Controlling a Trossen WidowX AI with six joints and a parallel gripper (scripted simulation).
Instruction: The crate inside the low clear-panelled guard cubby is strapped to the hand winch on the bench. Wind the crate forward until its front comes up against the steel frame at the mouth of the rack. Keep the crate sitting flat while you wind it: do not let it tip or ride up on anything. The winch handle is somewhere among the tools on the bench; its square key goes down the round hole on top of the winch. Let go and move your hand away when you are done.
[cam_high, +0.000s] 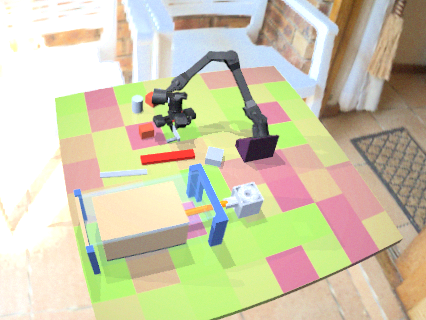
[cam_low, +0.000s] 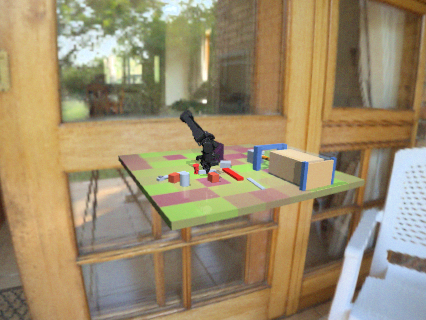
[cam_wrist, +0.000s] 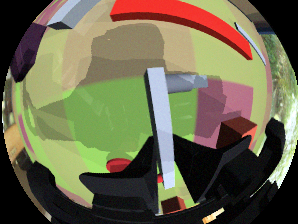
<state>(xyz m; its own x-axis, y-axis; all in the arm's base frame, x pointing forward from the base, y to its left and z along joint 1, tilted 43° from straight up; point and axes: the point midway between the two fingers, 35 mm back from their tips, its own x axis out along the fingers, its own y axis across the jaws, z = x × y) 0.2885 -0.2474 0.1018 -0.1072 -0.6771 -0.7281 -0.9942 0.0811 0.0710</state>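
Right now the red grip is 5 cm to the right of my gripper tip, 4 cm behind it and 2 cm above it. Also, from my gripper tip: red bar: 14 cm to the left, 8 cm ahead; grey block: 21 cm to the left, 10 cm behind, 1 cm above; winch handle: 1 cm to the right, 1 cm behind, 1 cm above.
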